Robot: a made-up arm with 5 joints.
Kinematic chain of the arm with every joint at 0, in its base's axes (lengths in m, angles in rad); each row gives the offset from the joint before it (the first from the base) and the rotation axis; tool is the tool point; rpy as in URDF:
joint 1: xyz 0 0 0.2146 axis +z
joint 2: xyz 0 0 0 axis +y
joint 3: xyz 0.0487 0 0.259 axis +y
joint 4: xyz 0.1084 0 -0.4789 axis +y
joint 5: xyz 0.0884 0 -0.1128 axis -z
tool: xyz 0 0 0 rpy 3.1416 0 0
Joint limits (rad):
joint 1: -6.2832..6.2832
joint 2: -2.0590..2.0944
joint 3: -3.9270..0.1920
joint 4: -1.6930..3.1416
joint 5: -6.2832..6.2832
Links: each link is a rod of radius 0.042 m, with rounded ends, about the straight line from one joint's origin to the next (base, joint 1, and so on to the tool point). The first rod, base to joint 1, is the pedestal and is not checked.
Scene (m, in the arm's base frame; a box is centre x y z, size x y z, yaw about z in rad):
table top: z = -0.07
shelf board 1: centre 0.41 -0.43 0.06 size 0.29 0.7 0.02 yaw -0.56
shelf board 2: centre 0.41 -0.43 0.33 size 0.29 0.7 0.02 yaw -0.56
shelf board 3: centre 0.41 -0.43 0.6 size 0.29 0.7 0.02 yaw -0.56
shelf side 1: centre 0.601 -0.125 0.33 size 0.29 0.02 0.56 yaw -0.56
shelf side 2: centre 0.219 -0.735 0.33 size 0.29 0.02 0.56 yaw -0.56
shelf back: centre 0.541 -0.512 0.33 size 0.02 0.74 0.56 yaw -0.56
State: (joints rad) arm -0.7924 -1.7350 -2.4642 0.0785 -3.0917
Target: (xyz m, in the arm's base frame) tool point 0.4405 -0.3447 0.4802
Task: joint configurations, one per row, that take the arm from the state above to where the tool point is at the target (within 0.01 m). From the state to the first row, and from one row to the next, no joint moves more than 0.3 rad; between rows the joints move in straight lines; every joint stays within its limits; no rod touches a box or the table.
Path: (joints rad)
1: -0.7879 -1.7025 -2.1691 0.2713 -3.0917
2: -0.7833 -1.6701 -1.8741 0.4641 -3.0917
3: -0.7788 -1.6376 -1.5790 0.6569 -3.0917
4: -0.7742 -1.6052 -1.2839 0.8497 -3.0917
5: -0.7697 -1.5727 -0.9889 1.0425 -3.0917
6: -0.7651 -1.5403 -0.6938 1.2353 -3.0917
7: -0.7606 -1.5078 -0.3987 1.4281 -3.0917
8: -0.7364 -1.2493 -0.5222 1.1793 -3.0917
9: -0.7123 -0.9908 -0.6457 0.9306 -3.0917
10: -0.6881 -0.7323 -0.7692 0.6818 -3.0917
11: -0.6640 -0.4739 -0.8926 0.4330 -3.0917

